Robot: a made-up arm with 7 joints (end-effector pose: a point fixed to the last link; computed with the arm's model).
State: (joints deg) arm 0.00 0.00 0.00 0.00 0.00 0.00 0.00
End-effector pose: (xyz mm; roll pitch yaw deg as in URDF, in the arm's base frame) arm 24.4 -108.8 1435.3 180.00 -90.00 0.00
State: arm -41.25 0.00 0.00 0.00 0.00 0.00 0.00
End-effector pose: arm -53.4 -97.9 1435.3 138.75 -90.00 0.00
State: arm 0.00 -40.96 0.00 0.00 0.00 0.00 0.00
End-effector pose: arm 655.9 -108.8 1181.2 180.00 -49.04 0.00
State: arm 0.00 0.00 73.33 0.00 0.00 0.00 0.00
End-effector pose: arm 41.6 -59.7 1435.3 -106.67 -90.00 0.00
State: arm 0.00 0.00 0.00 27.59 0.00 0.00 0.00
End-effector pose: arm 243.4 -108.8 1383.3 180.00 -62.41 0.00
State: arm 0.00 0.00 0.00 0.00 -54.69 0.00 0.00
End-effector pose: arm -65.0 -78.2 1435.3 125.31 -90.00 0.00
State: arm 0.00 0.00 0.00 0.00 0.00 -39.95 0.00
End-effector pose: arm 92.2 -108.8 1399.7 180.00 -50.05 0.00
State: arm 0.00 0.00 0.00 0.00 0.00 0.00 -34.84
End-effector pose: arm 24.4 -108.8 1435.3 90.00 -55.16 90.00
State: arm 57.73 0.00 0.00 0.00 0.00 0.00 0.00
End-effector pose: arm 105.0 -37.5 1435.3 -122.27 -90.00 0.00
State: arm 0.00 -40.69 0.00 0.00 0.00 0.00 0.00
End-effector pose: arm 652.5 -108.8 1184.3 180.00 -49.31 0.00
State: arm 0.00 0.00 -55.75 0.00 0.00 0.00 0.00
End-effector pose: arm -16.1 -113.2 1435.3 124.25 -90.00 0.00
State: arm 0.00 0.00 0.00 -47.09 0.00 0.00 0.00
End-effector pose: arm -320.1 -108.8 1282.0 0.00 -42.91 180.00
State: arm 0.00 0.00 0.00 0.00 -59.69 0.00 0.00
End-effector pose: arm -70.9 -71.5 1435.3 120.31 -90.00 0.00
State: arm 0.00 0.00 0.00 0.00 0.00 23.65 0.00
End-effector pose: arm -21.4 -108.8 1432.0 0.00 -66.35 180.00
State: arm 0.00 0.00 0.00 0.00 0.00 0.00 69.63
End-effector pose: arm 24.4 -108.8 1435.3 -90.00 -20.37 -90.00
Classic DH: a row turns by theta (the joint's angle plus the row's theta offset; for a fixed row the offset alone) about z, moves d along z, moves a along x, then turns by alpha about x. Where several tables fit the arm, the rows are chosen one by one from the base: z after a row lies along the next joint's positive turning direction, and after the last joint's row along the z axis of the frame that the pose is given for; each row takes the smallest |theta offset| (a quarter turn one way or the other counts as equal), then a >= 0, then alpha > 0; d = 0 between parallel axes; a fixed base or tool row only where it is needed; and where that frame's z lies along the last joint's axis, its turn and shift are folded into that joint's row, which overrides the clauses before.
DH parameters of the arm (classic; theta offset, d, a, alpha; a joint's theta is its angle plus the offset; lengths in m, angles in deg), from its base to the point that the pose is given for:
joint 1: 0 0.4629 0 90
joint 2: 0 0.0727 0 -90
joint 3: 0 0.5004 0.0281 -90
joint 4: 0 0.0656 -0.0188 90
joint 5: 0 0.361 0 90
joint 6: 90 0.1017 0.111 90
joint 7: 0 0.0151 0 0

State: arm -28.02 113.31 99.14 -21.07 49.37 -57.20 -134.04
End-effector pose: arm -765.8 308.5 27.5 -102.65 -20.78 -78.71
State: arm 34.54 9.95 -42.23 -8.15 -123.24 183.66 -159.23
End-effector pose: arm -150.8 9.3 1186.3 -47.11 -74.53 -82.69
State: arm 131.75 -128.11 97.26 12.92 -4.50 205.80 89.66
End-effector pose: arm -398.3 410.1 -18.8 -80.89 52.47 -53.09
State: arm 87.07 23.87 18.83 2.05 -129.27 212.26 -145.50
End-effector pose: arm -8.6 -414.4 1114.9 -154.30 -64.13 117.69
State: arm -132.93 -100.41 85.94 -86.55 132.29 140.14 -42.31
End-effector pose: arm -664.9 -249.3 438.0 -179.09 52.05 -6.94
